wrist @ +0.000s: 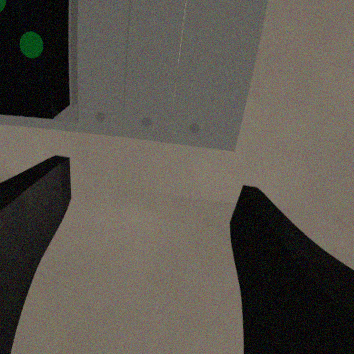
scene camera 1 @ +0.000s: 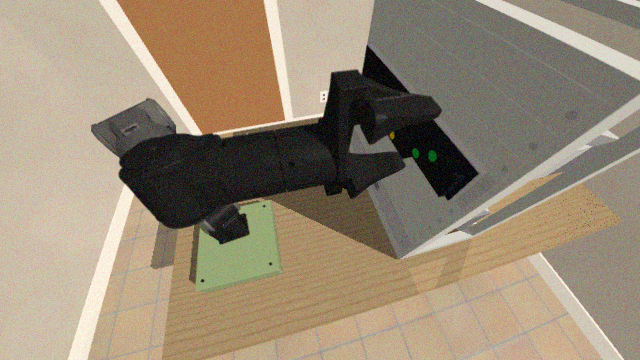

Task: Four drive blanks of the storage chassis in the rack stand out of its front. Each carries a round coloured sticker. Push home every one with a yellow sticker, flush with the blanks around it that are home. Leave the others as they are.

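The black storage chassis (scene camera 1: 452,167) (wrist: 35,85) is set in the grey rack front. In the scene view a yellow sticker (scene camera 1: 391,135) shows just past the gripper's fingers, with a green sticker (scene camera 1: 415,153) and another green sticker (scene camera 1: 432,156) to its right. A fourth sticker does not show there; the upper finger covers part of the chassis. In the wrist view a green sticker (wrist: 31,45) is at upper left, and part of another green sticker (wrist: 2,5) is at the corner. My gripper (scene camera 1: 420,135) (wrist: 153,191) is open, its fingers wide apart with nothing between them, in front of the chassis.
The grey rack (scene camera 1: 500,90) (wrist: 165,65) surrounds the chassis, with its pale frame edge (scene camera 1: 530,150) at the right. A green base plate (scene camera 1: 250,265) lies on the wooden surface (scene camera 1: 320,280) under the arm. A brown door (scene camera 1: 210,60) stands behind.
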